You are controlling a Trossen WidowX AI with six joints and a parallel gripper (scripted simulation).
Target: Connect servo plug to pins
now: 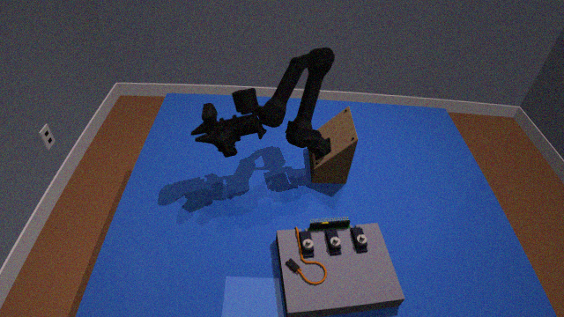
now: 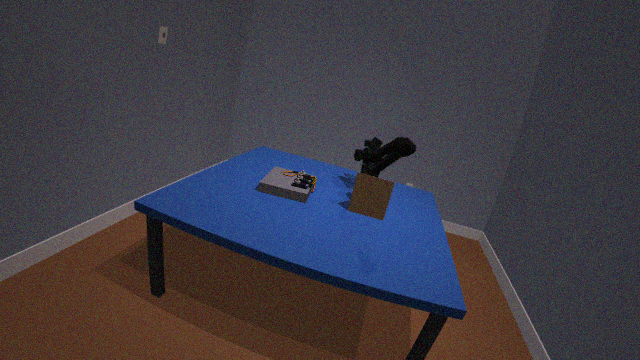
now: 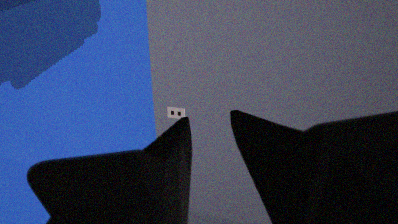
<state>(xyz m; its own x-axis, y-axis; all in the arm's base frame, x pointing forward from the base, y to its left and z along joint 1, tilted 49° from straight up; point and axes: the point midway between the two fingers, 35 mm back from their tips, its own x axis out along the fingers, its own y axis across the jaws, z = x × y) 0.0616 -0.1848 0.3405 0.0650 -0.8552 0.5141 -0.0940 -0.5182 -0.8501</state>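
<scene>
Now: gripper tip 210 mm short of the yellow band, 410 mm to the right of it and 100 mm above it. Also, from my gripper tip: grey holder (370 mm ahead, 450 mm to the left, 150 mm below); then pin strip (210 mm ahead, 420 mm to the left, 110 mm below).
</scene>
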